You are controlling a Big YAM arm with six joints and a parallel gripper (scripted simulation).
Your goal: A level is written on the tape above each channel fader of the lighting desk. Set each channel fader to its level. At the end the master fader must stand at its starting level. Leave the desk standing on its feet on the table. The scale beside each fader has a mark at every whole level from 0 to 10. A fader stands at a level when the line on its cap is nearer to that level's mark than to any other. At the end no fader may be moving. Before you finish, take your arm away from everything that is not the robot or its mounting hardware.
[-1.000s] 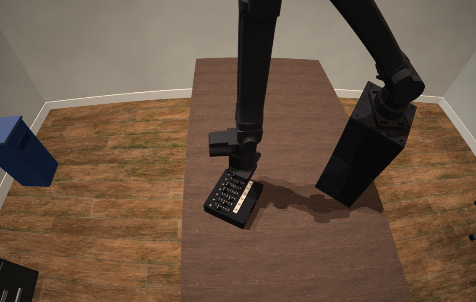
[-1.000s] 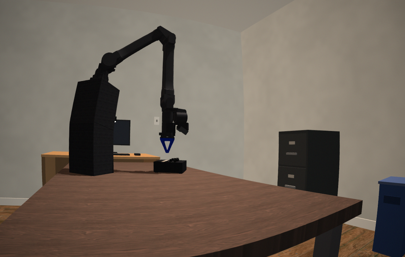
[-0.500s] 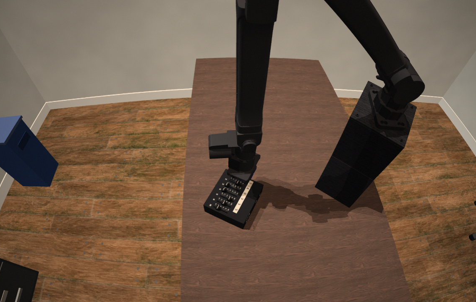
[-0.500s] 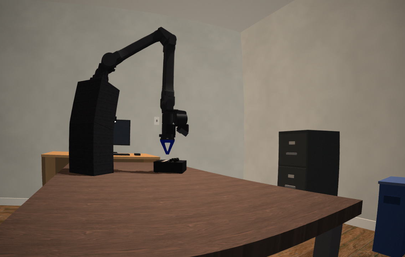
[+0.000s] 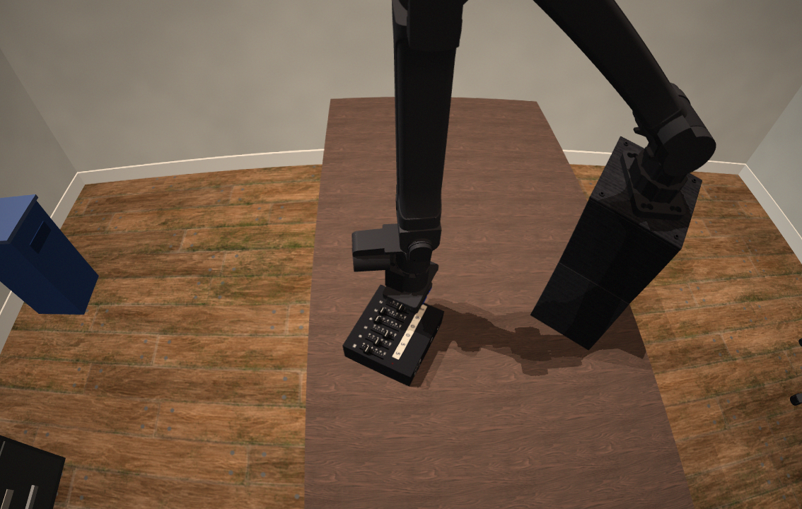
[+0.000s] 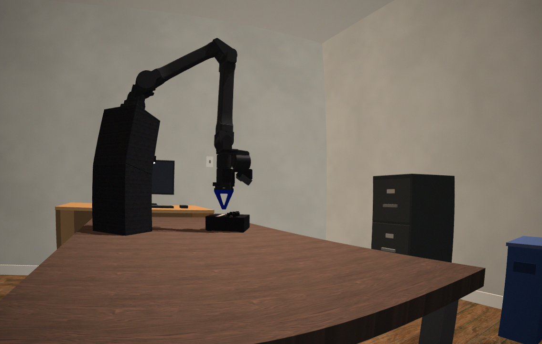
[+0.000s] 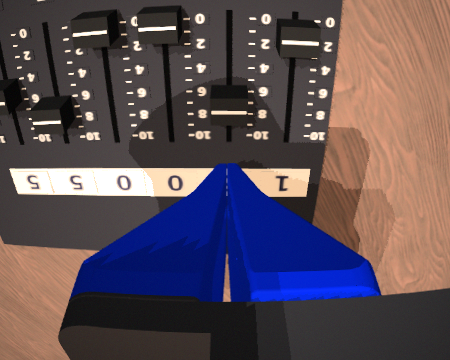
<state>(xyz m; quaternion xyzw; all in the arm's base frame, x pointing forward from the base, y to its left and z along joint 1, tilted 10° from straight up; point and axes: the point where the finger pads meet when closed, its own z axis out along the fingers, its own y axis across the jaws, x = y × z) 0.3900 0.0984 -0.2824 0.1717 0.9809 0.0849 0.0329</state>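
The fader 2 is 2 cm below my hand, 2 cm ahead of it and 1 cm to the right of it. From my hand the other things lie so: fader 4 (6 cm ahead, 3 cm to the left, 2 cm below); fader 1 (4 cm to the right, 3 cm ahead, 2 cm below); fader 3 (5 cm ahead, 2 cm below).
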